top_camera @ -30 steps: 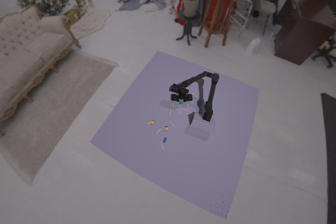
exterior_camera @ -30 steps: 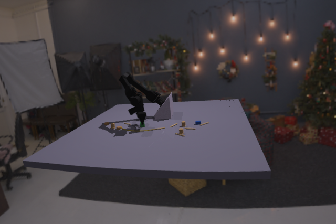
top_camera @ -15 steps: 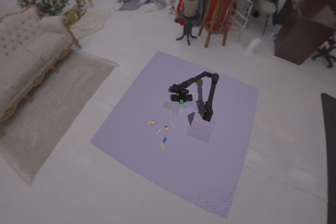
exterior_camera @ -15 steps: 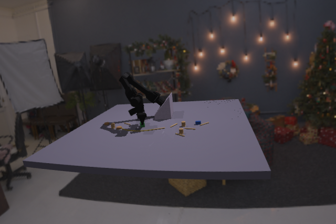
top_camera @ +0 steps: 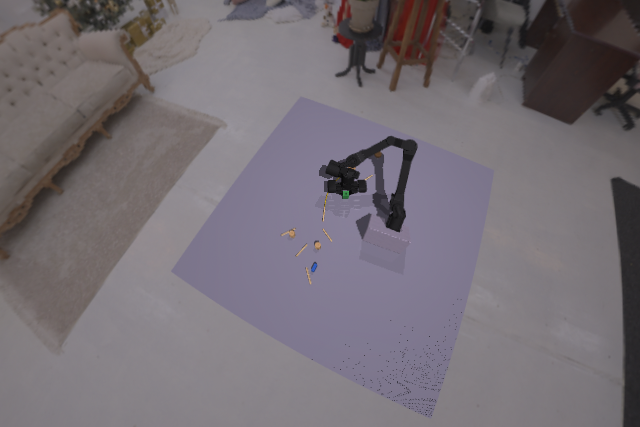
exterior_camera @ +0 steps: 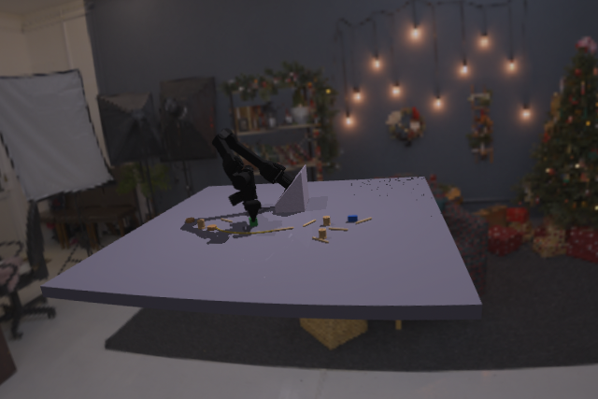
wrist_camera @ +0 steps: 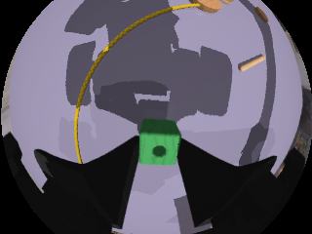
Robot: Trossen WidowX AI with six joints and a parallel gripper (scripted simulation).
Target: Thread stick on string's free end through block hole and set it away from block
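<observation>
The thin wooden stick is 60 mm ahead of my gripper tip, 130 mm to the left of it and 20 mm below it. From my gripper tip the other things lie so: round wooden button (40 mm ahead, 170 mm to the right, 10 mm below); then round piece (60 mm behind, 320 mm to the right, 10 mm below); then green block (right at my gripper tip).
</observation>
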